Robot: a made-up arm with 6 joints. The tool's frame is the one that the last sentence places.
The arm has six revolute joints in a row. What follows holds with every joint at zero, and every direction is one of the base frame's.
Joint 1 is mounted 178.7 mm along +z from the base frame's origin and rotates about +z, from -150 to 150 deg.
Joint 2 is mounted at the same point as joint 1 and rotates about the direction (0.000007, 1, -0.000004), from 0 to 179.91 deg.
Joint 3 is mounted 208.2 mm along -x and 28.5 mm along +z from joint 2 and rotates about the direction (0.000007, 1, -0.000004), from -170 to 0 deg.
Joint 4 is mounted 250.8 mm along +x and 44.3 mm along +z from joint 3 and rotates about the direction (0.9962, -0.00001, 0.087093), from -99.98 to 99.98 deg.
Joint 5 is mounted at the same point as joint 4 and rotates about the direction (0.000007, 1, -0.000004), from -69.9 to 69.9 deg.
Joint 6 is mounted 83 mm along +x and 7.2 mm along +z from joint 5 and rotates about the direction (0.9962, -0.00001, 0.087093), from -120 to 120 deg.
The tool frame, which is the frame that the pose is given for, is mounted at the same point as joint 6; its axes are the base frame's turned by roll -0.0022, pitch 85.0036 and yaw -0.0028 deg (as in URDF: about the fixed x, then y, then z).
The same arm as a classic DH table. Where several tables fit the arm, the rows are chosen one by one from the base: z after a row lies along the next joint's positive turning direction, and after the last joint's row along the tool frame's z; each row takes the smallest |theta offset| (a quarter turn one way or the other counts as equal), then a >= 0, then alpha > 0; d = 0 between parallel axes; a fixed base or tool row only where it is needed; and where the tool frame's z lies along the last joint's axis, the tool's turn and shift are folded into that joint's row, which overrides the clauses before.
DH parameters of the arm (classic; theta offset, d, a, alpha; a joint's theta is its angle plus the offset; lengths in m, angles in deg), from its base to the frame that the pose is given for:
joint 1: 0 0.1787 0 -90
joint 2: 7.79 0 -0.2101 0
joint 3: 77.21 0 -0.0223 90
joint 4: 0 0.2537 0 -90
joint 5: 0 0 0.0001 90
joint 6: 0 0.0833 0 0
Joint limits (deg, base to tool): -150..150 0..179.91 -170..0 -99.98..99.98 -69.9..69.9 -120..120

